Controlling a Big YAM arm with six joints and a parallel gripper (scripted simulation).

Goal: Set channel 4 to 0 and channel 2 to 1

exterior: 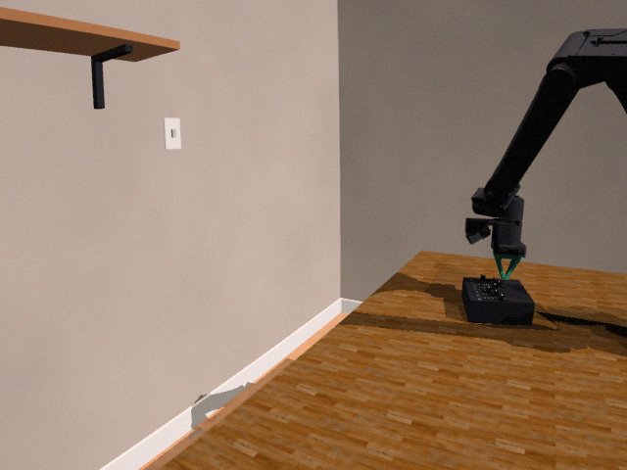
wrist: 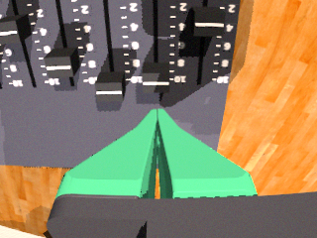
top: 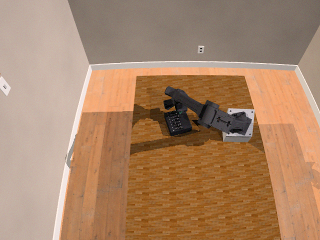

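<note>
Right now the channel 2 fader cap is 20 mm ahead of my hand and 10 mm below it. From my hand the other things lie so: channel 1 fader cap: 50 mm ahead, 10 mm to the right, 10 mm below; then channel 3 cap: 10 mm ahead, 30 mm to the left, 10 mm below; then channel 4 fader cap: 20 mm ahead, 50 mm to the left, 10 mm below.
</note>
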